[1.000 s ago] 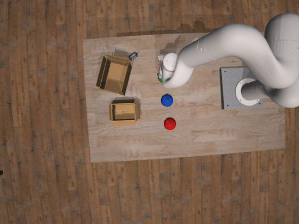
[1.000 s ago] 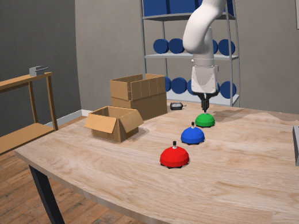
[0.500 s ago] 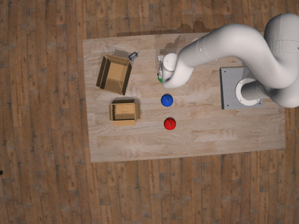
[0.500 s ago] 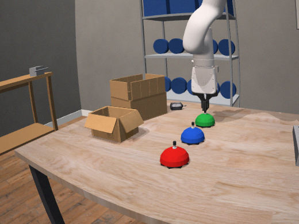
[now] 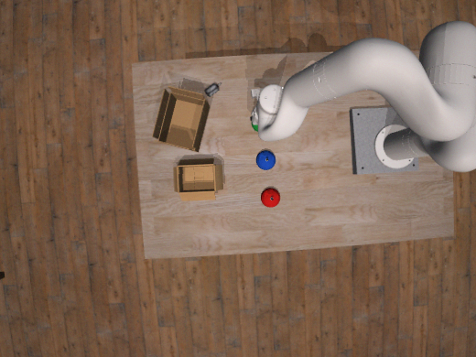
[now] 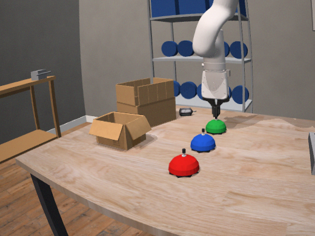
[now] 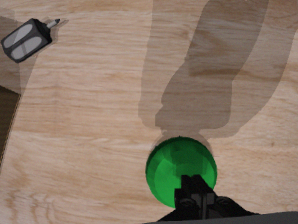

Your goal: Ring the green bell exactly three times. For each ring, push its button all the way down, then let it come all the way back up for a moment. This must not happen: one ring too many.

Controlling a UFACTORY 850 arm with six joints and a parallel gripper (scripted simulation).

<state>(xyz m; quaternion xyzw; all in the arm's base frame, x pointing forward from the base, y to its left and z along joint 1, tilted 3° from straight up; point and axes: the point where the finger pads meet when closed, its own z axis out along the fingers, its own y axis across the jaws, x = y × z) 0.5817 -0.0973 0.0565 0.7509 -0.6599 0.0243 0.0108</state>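
Right now the green bell is 4 cm below my hand. The rest, counted from my hand: red bell: 4 cm behind, 32 cm to the left, 4 cm below; then blue bell: 2 cm behind, 16 cm to the left, 4 cm below; then small dark device: 20 cm ahead, 14 cm to the right, 6 cm below.
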